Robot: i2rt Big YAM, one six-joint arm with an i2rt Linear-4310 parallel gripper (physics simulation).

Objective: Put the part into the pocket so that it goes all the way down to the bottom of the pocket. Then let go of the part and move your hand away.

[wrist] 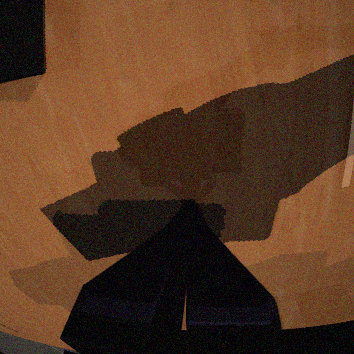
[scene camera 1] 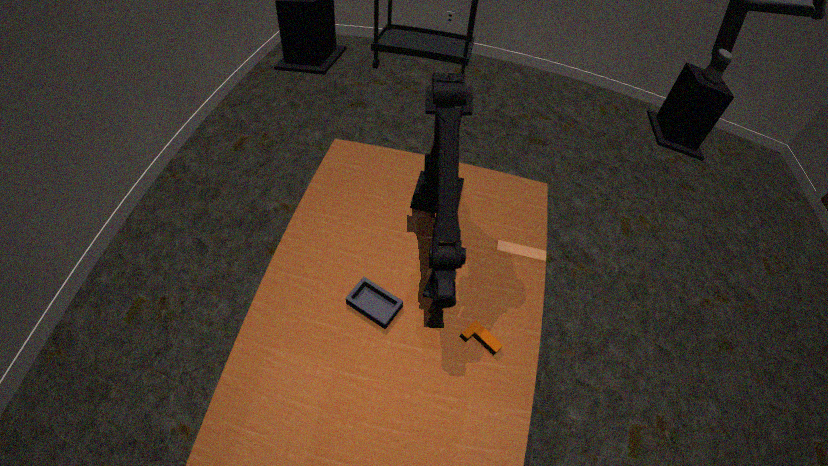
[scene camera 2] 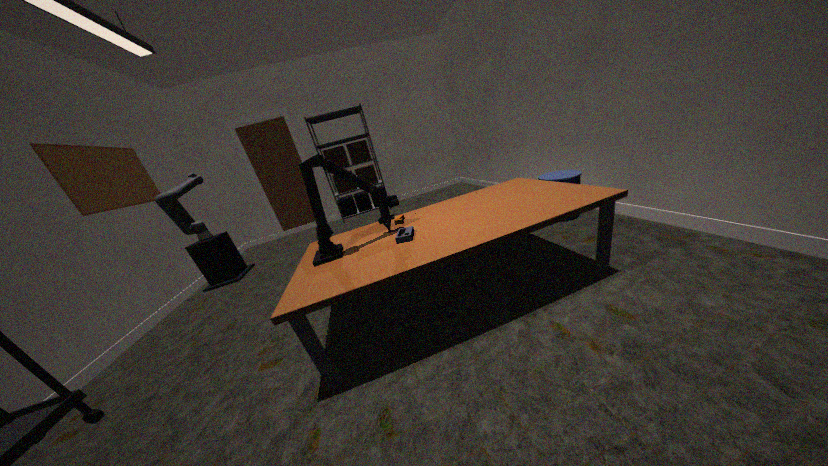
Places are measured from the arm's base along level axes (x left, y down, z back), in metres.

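Pixels of known places: gripper, between the fingertips: (wrist: 191,210) (scene camera 2: 390,231); arm's base, origin of its link: (scene camera 2: 328,252).
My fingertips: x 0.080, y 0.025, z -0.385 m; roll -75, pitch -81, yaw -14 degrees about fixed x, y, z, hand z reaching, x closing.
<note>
For each thing: its top centre in the pictures, then the offset to it from my fingertips. Level surfaces: height alone.
- orange L-shaped piece, centre of its top: (scene camera 1: 482,339) (scene camera 2: 400,217) dx +0.156, dy -0.026, dz -0.110 m
- dark grey block, centre of its top: (scene camera 1: 374,299) (scene camera 2: 404,231) dx -0.168, dy -0.033, dz -0.073 m
- wooden table, height of its surface: dy +0.004 m
The part, an orange L-shaped piece (scene camera 1: 487,340) (scene camera 2: 399,219), lies on the table. In scene camera 1 it is to the right of my fingertips and a little nearer the front; it does not show in the wrist view. The pocket is a rectangular recess in a dark grey block (scene camera 1: 365,313) (scene camera 2: 403,238) (wrist: 20,40), to the left of my fingers in scene camera 1 and at the top left corner of the wrist view. My gripper (scene camera 1: 433,324) (scene camera 2: 389,230) (wrist: 191,210) is shut and empty, low between block and part. The part does not touch the fingers.
The wooden table (scene camera 1: 312,376) (scene camera 2: 492,211) has its right edge beyond the part in scene camera 1. A pale strip (scene camera 1: 521,250) lies near that edge, behind the part. Dark shadows of the arm fall around the fingers.
</note>
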